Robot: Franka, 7 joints.
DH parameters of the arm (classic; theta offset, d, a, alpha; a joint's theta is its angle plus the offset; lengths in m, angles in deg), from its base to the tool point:
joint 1: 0 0.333 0 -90
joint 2: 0 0 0 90
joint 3: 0 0.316 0.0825 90
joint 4: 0 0 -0.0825 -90
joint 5: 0 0.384 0 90
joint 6: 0 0 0.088 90
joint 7: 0 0.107 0 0
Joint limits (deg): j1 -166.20..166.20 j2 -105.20..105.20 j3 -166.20..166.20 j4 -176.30..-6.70 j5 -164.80..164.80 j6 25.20..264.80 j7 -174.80..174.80
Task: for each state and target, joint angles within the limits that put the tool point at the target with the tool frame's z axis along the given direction. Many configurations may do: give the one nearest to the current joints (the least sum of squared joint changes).
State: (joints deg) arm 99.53 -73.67 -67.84 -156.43 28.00 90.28 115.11
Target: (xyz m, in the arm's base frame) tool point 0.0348 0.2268 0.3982 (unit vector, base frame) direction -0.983 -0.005 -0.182
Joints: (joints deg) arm 108.27 -71.37 -54.06 -172.33 30.13 103.63 115.11
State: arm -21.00 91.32 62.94 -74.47 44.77 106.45 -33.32
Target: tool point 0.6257 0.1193 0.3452 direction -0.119 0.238 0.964
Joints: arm -51.94 99.67 86.86 -98.47 65.50 93.72 -33.32
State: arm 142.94 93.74 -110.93 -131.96 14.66 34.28 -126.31
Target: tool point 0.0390 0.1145 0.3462 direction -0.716 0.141 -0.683
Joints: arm 163.82 105.20 -136.87 -176.17 40.00 25.20 -126.31
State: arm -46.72 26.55 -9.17 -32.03 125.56 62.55 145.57
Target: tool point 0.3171 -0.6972 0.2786 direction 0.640 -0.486 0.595
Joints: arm -64.29 49.21 -5.61 -83.45 158.46 95.01 145.57
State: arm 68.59 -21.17 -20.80 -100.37 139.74 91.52 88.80
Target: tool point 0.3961 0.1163 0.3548 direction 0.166 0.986 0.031
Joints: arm 43.04 -15.89 -38.32 -151.91 96.80 105.87 88.80
